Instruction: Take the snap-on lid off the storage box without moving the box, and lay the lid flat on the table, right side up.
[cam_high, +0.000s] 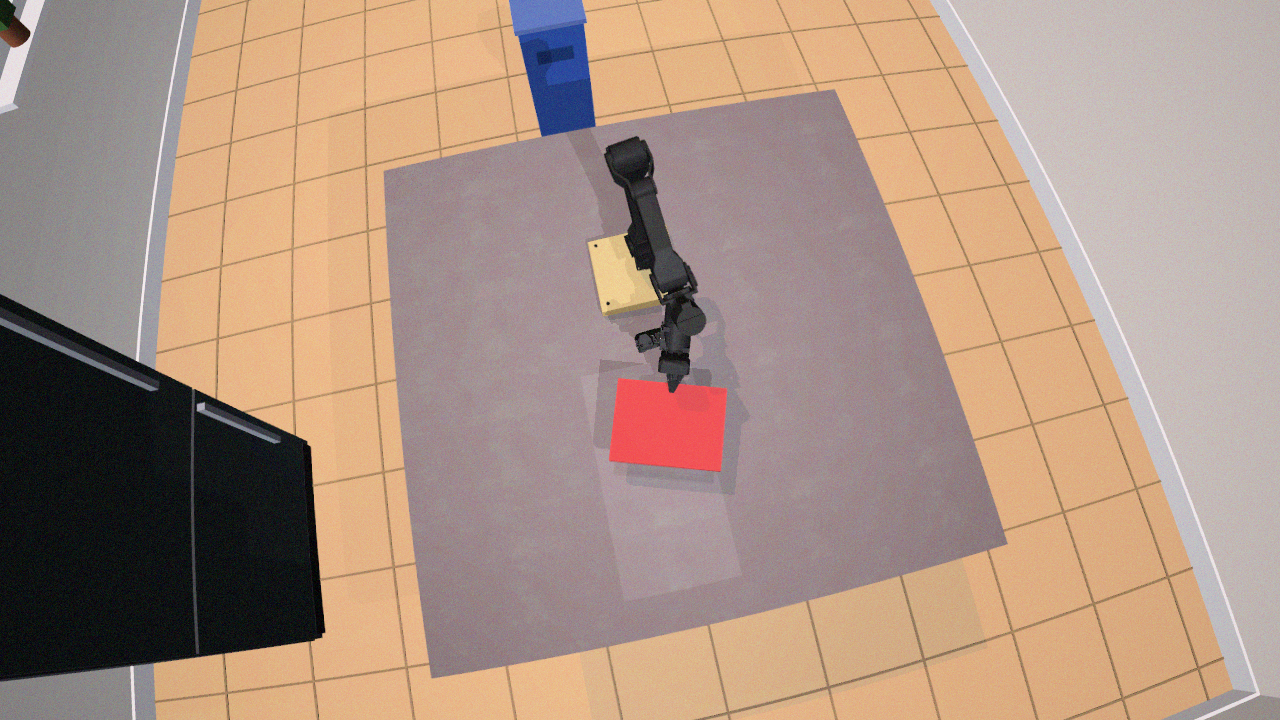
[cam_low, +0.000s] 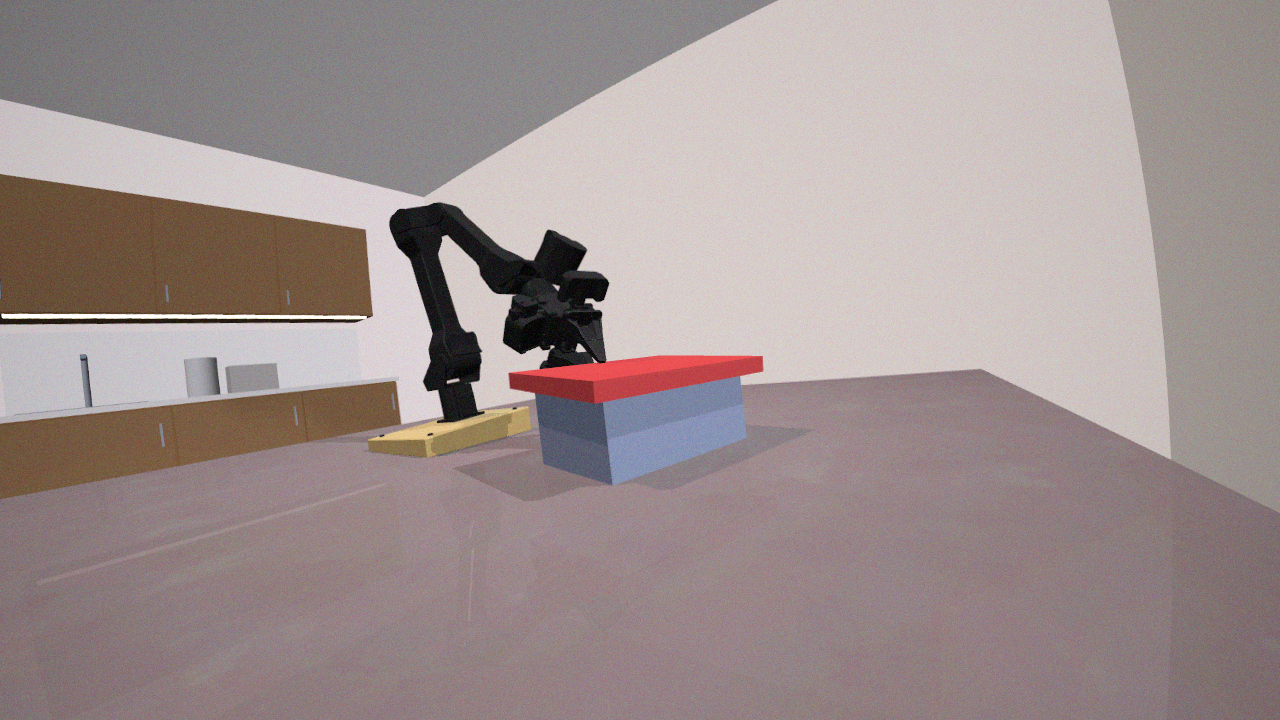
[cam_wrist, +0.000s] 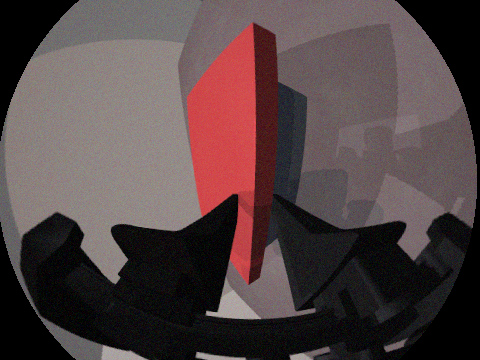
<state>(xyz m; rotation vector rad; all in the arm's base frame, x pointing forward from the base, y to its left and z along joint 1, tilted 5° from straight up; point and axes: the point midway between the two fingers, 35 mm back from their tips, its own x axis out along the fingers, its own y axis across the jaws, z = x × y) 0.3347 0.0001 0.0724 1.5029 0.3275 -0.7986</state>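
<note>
The red lid lies 70 mm ahead of my gripper tip and 20 mm to the right of it. Also, from my gripper tip: storage box: 70 mm ahead, 50 mm below, 20 mm to the right.
</note>
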